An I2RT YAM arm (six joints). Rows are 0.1 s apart.
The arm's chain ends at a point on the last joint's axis. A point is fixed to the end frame.
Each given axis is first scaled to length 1.
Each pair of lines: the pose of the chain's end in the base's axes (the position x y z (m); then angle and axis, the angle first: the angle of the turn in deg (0 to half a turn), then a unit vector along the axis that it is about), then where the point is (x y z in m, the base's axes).
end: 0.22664, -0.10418, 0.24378, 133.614, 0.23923, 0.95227, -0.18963
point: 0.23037 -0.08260 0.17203
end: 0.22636, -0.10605, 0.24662, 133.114, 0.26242, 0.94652, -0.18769
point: 0.23238 -0.08351 0.17532
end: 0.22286, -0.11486, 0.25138, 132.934, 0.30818, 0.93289, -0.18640
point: 0.23266 -0.09078 0.18101
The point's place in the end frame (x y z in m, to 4 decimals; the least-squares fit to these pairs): 0.0581 0.0296 0.0371
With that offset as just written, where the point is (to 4 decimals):
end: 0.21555, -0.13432, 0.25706, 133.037, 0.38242, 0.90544, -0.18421
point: 0.2316 -0.1084 0.1885
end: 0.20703, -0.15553, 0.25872, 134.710, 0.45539, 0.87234, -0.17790
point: 0.2283 -0.1278 0.1923
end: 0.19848, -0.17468, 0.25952, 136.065, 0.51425, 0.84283, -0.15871
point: 0.2249 -0.1447 0.1960
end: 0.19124, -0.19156, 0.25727, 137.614, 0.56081, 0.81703, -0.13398
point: 0.2219 -0.1591 0.1970
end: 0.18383, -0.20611, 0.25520, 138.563, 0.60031, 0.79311, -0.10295
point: 0.2190 -0.1713 0.1988
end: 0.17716, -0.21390, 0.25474, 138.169, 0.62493, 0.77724, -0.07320
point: 0.2163 -0.1775 0.2021
